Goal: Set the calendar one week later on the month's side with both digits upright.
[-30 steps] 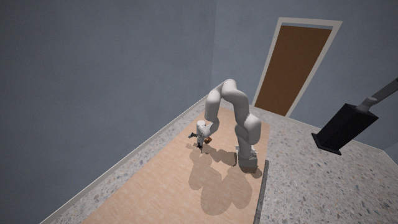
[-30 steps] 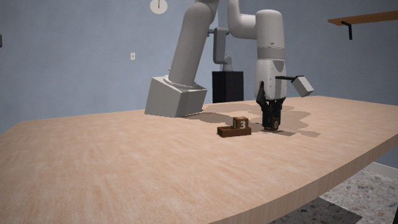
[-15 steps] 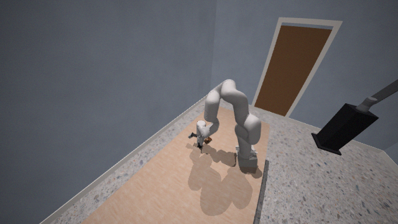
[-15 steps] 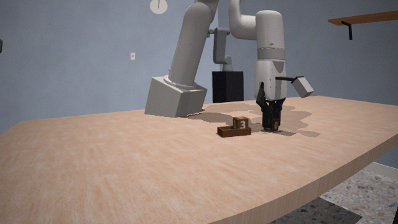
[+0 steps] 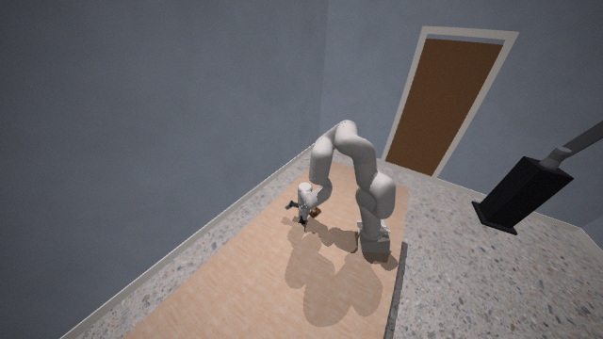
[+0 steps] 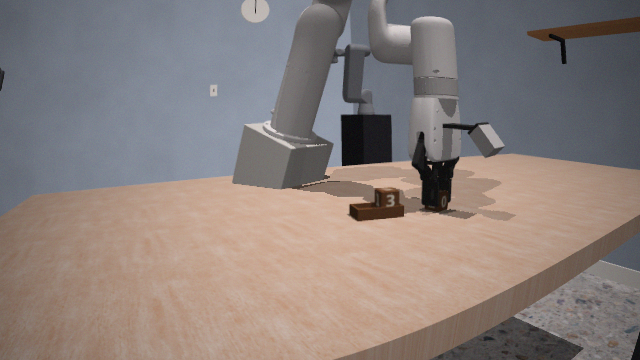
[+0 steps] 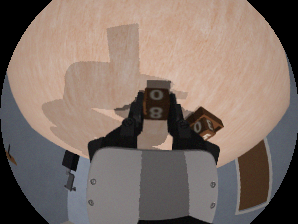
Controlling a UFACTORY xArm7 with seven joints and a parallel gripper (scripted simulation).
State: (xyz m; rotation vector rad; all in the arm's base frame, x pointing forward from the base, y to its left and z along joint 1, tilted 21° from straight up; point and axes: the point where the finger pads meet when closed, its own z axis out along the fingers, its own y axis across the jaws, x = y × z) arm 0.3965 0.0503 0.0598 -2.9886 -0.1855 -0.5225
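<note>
My gripper is now 10 mm above the cube. Round my hand: brown wooden tray (100 mm to the right, 40 mm behind, 20 mm below).
</note>
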